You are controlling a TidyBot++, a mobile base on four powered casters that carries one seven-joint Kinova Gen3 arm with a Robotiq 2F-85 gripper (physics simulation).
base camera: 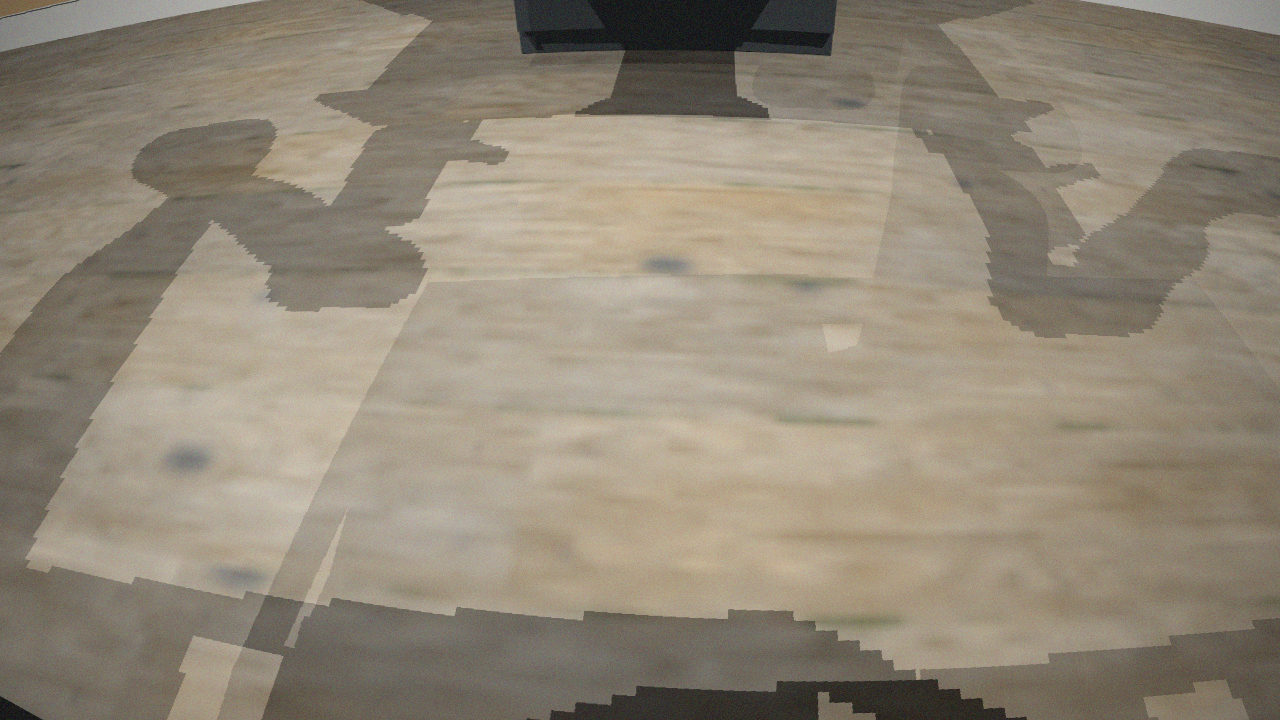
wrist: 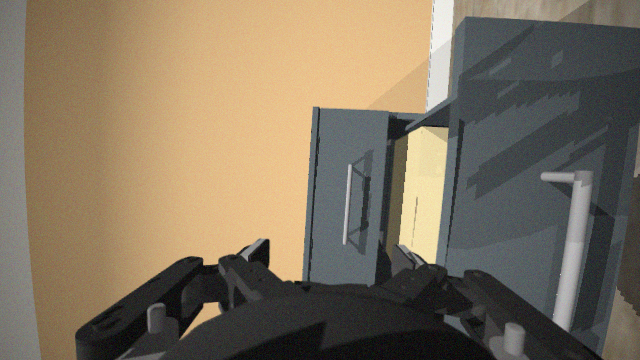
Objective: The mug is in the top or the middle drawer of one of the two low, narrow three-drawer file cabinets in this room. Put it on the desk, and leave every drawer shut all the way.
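Note:
In the wrist view, turned on its side, a blue-grey file cabinet has one drawer front (wrist: pixel 332 145) with a slim handle (wrist: pixel 347 205), which looks shut. Beside it a drawer below is pulled out; its large front (wrist: pixel 505 210) with a thick light handle (wrist: pixel 575 240) fills the right side. A pale yellow surface (wrist: pixel 427 185) shows in the gap behind that front. My gripper (wrist: pixel 330 255) is open and empty, in front of the cabinet. The mug and the desk do not show.
An orange wall (wrist: pixel 175 125) rises beside the cabinet, with a white skirting strip (wrist: pixel 441 60) at its foot. In the base camera view, the dark underside of a blue-grey part (base camera: pixel 568 40) juts in at the top centre. Shadows of the arm lie on the wooden floor (base camera: pixel 626 358).

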